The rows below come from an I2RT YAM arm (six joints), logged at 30 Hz.
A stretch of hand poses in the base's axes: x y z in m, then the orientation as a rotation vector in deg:
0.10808 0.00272 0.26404 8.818 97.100 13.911
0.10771 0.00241 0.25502 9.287 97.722 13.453
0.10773 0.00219 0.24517 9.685 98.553 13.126
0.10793 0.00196 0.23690 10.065 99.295 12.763
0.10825 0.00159 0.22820 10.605 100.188 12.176
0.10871 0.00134 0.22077 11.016 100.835 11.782
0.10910 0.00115 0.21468 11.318 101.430 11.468
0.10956 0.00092 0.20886 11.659 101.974 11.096
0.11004 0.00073 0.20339 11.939 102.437 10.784
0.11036 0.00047 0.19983 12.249 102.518 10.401
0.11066 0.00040 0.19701 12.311 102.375 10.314
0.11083 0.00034 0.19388 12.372 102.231 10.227
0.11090 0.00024 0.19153 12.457 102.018 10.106
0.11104 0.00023 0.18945 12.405 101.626 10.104
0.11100 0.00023 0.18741 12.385 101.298 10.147
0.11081 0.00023 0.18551 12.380 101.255 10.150
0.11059 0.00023 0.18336 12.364 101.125 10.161
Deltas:
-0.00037 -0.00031 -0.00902 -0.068 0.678 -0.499
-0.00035 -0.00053 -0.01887 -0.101 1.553 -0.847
-0.00015 -0.00076 -0.02714 -0.162 2.339 -1.214
0.00017 -0.00113 -0.03584 -0.287 3.300 -1.793
0.00063 -0.00138 -0.04327 -0.344 4.000 -2.205
0.00102 -0.00157 -0.04936 -0.409 4.633 -2.505
0.00148 -0.00180 -0.05518 -0.486 5.223 -2.869
0.00196 -0.00199 -0.06065 -0.554 5.724 -3.169
0.00228 -0.00225 -0.06421 -0.631 5.855 -3.577
0.00258 -0.00232 -0.06703 -0.645 5.724 -3.686
0.00275 -0.00238 -0.07016 -0.659 5.592 -3.794
0.00282 -0.00248 -0.07251 -0.679 5.396 -3.946
0.00296 -0.00249 -0.07459 -0.689 5.002 -3.965
0.00292 -0.00249 -0.07663 -0.655 4.674 -3.971
0.00273 -0.00249 -0.07853 -0.654 4.631 -3.971
0.00251 -0.00249 -0.08068 -0.649 4.500 -3.972

